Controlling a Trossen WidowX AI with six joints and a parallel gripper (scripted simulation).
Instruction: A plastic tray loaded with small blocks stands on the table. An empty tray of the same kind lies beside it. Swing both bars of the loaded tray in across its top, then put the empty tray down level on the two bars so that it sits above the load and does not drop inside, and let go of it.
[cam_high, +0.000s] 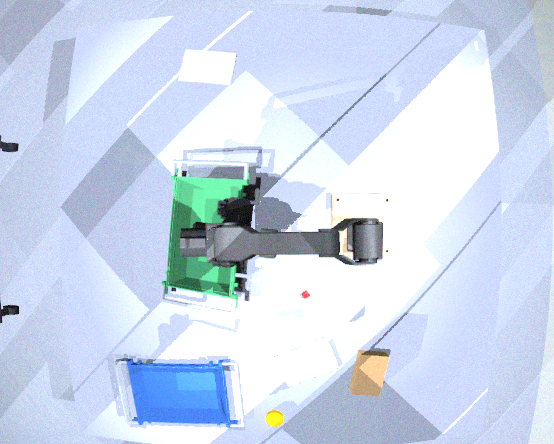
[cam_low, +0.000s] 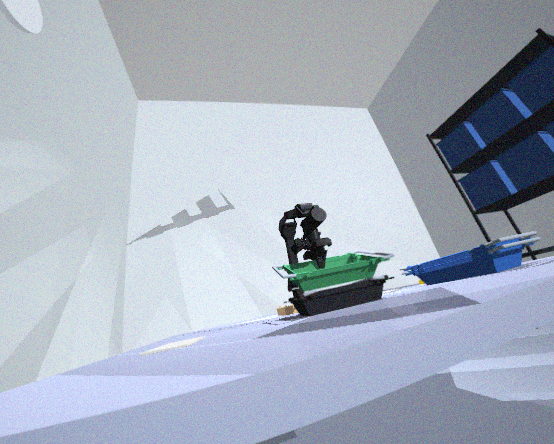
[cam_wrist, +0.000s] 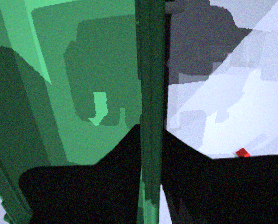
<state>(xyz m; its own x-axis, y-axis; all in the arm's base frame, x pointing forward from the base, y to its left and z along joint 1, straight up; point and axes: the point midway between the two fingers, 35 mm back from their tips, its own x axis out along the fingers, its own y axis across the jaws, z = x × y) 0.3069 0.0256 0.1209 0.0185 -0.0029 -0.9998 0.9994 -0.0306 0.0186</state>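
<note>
Now: the green tray 80 mm ahead of my gripper tip and 10 mm above it. The rest, counted from my gripper tip: yellow disc (510 mm to the left, 120 mm behind, 110 mm below); then red block (180 mm behind, 140 mm to the left, 120 mm below); then tan box (370 mm behind, 350 mm to the left, 90 mm below).
</note>
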